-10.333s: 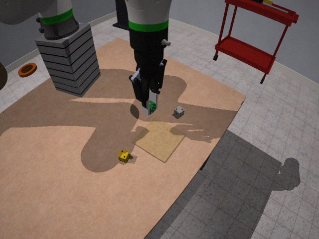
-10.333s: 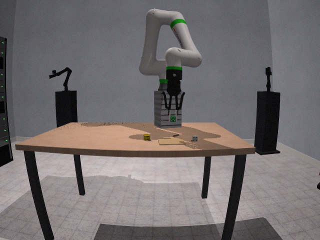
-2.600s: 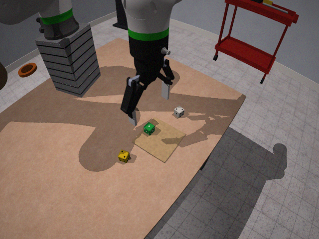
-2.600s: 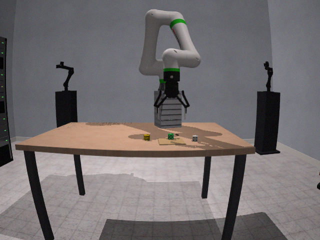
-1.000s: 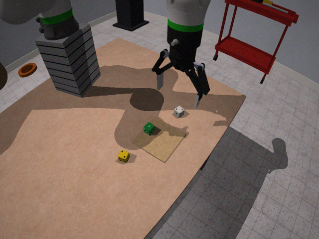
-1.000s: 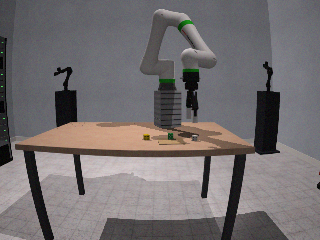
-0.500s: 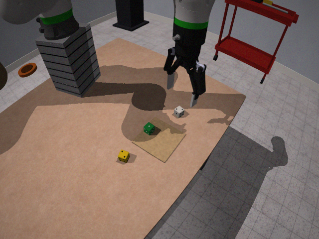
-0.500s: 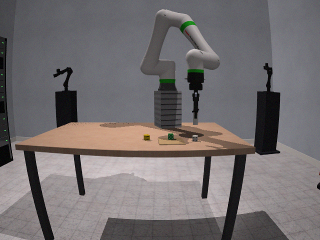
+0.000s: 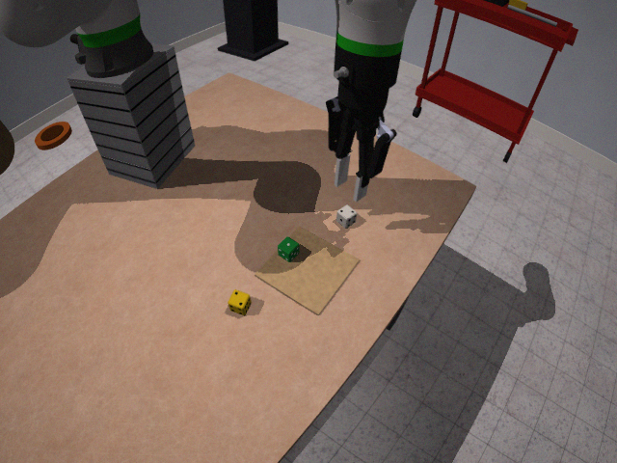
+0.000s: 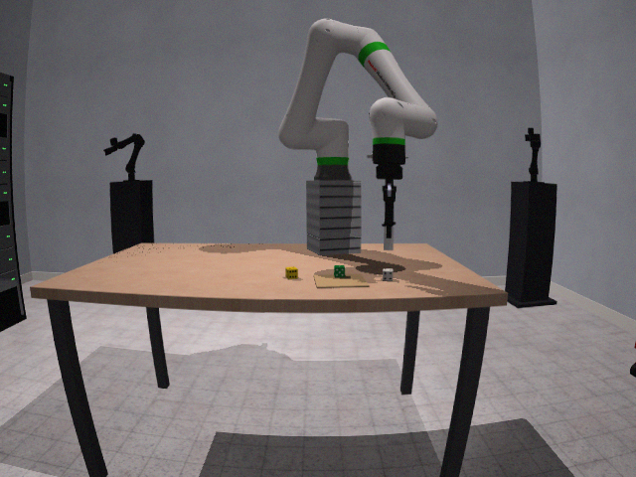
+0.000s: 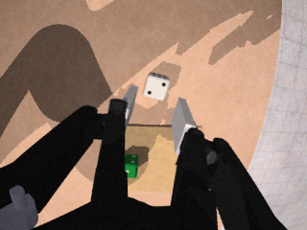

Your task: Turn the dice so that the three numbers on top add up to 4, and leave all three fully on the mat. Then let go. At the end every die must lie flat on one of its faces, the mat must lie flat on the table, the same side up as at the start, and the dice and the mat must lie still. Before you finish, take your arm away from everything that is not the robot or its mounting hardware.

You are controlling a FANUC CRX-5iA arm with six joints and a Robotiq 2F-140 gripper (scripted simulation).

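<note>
Right now my hand is 11 cm above the white die. Round my hand: green die (4 cm behind, 14 cm to the right, 10 cm below); then yellow die (4 cm behind, 27 cm to the right, 11 cm below); then tan mat (14 cm to the right, 12 cm below).
</note>
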